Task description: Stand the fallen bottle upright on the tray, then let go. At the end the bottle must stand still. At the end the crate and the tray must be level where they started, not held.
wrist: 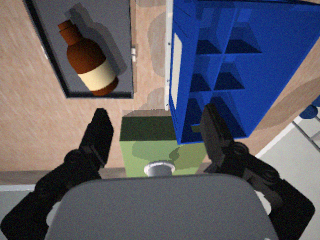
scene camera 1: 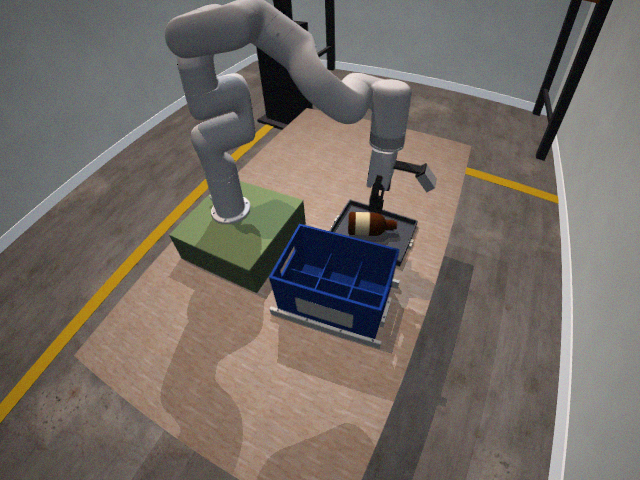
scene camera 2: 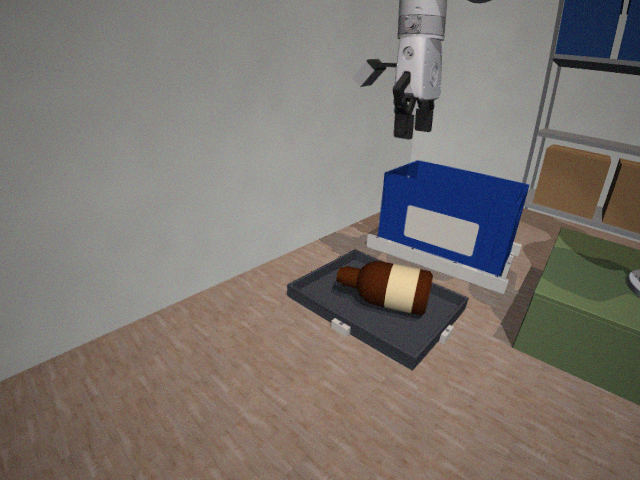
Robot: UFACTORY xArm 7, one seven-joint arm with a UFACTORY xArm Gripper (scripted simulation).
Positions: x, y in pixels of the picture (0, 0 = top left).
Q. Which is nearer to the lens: the blue crate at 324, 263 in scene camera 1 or the dark grey tray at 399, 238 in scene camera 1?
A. The blue crate.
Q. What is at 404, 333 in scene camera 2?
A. A dark grey tray.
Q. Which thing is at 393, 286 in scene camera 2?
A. A brown bottle.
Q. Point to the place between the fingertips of the gripper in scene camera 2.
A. At 413, 134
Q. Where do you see a brown bottle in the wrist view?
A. At 86, 57
